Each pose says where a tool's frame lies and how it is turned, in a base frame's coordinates. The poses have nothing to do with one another.
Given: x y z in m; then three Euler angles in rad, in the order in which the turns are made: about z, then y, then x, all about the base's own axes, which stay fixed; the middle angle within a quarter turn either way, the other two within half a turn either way.
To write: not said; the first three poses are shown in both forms.
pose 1, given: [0.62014 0.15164 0.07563 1.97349 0.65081 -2.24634]
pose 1, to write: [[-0.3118 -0.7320 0.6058 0.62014], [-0.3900 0.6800 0.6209 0.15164], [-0.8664 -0.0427 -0.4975 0.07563], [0 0 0 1]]
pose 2, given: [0.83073 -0.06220 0.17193 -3.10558 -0.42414 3.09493]
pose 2, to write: [[-0.9108 0.0328 -0.4115 0.83073], [0.0551 0.9976 -0.0425 -0.06220], [0.4091 -0.0614 -0.9104 0.17193], [0 0 0 1]]
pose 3, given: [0.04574 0.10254 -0.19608 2.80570 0.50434 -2.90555]
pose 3, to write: [[-0.8266 -0.2886 0.4832 0.04574], [-0.2138 0.9552 0.2047 0.10254], [-0.5207 0.0659 -0.8512 -0.19608], [0 0 0 1]]
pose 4, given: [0.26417 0.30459 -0.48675 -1.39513 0.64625 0.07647]
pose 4, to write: [[0.1395 0.7861 0.6022 0.26417], [-0.9737 0.2196 -0.0610 0.30459], [-0.1802 -0.5778 0.7960 -0.48675], [0 0 0 1]]
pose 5, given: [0.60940 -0.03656 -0.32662 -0.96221 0.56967 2.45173]
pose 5, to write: [[0.4814 0.6909 0.5394 0.60940], [0.8291 -0.1593 -0.5359 -0.03656], [-0.2843 0.7052 -0.6495 -0.32662], [0 0 0 1]]
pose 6, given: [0.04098 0.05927 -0.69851 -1.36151 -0.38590 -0.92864]
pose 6, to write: [[0.1925 0.9062 -0.3764 0.04098], [-0.5232 0.4193 0.7419 0.05927], [0.8302 0.0541 0.5549 -0.69851], [0 0 0 1]]
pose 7, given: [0.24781 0.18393 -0.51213 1.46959 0.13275 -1.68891]
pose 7, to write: [[0.1001 -0.9861 0.1324 0.24781], [-0.1305 0.1189 0.9843 0.18393], [-0.9864 -0.1158 -0.1168 -0.51213], [0 0 0 1]]
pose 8, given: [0.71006 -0.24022 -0.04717 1.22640 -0.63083 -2.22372]
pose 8, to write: [[0.2726 -0.7601 -0.5898 0.71006], [-0.4137 -0.6461 0.6414 -0.24022], [-0.8686 0.0691 -0.4906 -0.04717], [0 0 0 1]]
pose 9, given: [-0.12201 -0.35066 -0.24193 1.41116 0.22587 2.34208]
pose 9, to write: [[0.1549 -0.9622 0.2240 -0.12201], [-0.6627 -0.2693 -0.6988 -0.35066], [0.7327 -0.0401 -0.6794 -0.24193], [0 0 0 1]]
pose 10, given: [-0.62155 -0.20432 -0.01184 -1.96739 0.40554 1.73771]
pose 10, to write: [[-0.3549 0.8476 0.3945 -0.62155], [0.0030 0.4230 -0.9061 -0.20432], [-0.9349 -0.3205 -0.1527 -0.01184], [0 0 0 1]]
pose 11, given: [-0.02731 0.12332 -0.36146 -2.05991 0.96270 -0.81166]
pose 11, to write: [[-0.2684 0.5043 0.8207 -0.02731], [-0.3279 -0.8490 0.4144 0.12332], [0.9058 -0.1578 0.3932 -0.36146], [0 0 0 1]]
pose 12, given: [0.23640 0.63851 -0.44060 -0.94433 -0.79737 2.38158]
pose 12, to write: [[0.4096 0.5659 -0.7155 0.23640], [0.2982 -0.8243 -0.4813 0.63851], [-0.8622 -0.0162 -0.5064 -0.44060], [0 0 0 1]]
